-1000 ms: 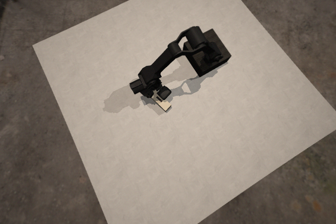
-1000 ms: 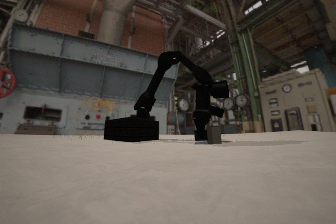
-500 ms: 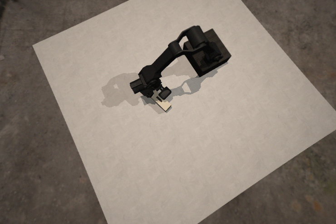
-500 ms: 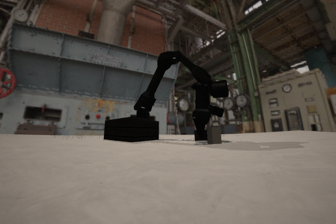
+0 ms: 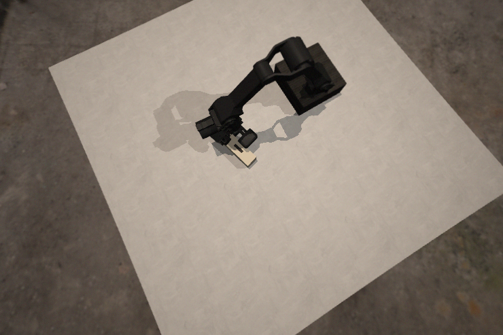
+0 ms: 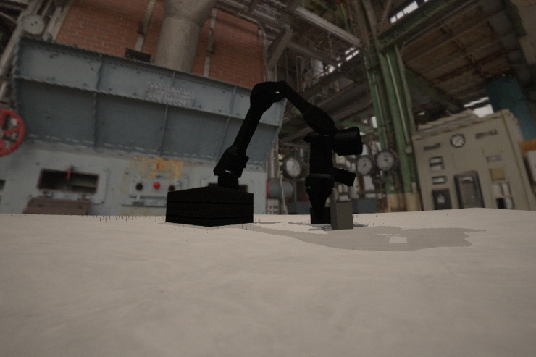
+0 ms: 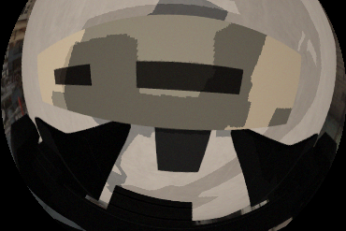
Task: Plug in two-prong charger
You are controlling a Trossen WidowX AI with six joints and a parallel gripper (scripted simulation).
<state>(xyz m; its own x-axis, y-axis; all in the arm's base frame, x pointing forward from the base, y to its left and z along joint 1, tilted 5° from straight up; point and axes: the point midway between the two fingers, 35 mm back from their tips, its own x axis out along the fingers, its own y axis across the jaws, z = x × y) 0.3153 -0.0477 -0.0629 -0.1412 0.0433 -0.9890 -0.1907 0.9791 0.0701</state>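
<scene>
My gripper tip is now 20 mm short of the black two-prong charger and 10 mm below it.
</scene>
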